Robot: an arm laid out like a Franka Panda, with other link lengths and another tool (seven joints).
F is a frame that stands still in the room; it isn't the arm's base.
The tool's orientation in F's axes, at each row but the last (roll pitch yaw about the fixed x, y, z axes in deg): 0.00 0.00 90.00; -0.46 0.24 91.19; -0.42 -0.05 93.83; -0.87 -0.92 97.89; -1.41 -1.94 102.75; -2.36 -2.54 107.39; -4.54 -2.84 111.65; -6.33 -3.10 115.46; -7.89 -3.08 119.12; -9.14 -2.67 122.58; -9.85 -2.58 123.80
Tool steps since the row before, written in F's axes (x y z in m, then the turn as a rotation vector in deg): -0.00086 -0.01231 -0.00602 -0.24 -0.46 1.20; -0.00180 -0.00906 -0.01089 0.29 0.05 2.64; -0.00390 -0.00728 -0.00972 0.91 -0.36 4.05; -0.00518 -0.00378 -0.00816 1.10 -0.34 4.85; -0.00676 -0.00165 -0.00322 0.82 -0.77 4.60; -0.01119 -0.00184 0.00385 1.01 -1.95 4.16; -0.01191 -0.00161 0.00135 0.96 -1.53 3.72; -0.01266 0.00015 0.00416 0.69 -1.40 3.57; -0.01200 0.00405 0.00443 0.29 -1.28 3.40; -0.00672 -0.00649 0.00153 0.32 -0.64 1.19; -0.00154 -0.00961 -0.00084 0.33 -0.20 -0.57
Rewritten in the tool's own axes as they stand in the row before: -0.01231 0.00086 -0.00602 -0.46 0.24 1.20; -0.00897 0.00208 -0.01091 0.03 -0.31 2.64; -0.00701 0.00445 -0.00968 -0.42 -0.91 4.04; -0.00316 0.00577 -0.00802 -0.41 -1.12 4.84; -0.00023 0.00703 -0.00304 -0.78 -0.74 4.61; 0.00176 0.01106 0.00423 -1.98 -0.56 4.23; 0.00296 0.01153 0.00212 -1.59 -0.63 3.77; 0.00579 0.01087 0.00508 -1.37 -0.42 3.62; 0.00960 0.00789 0.00505 -1.07 -0.11 3.48; -0.00178 0.00878 0.00305 -0.66 -0.12 1.22; -0.00716 0.00662 0.00062 -0.38 -0.07 -0.57
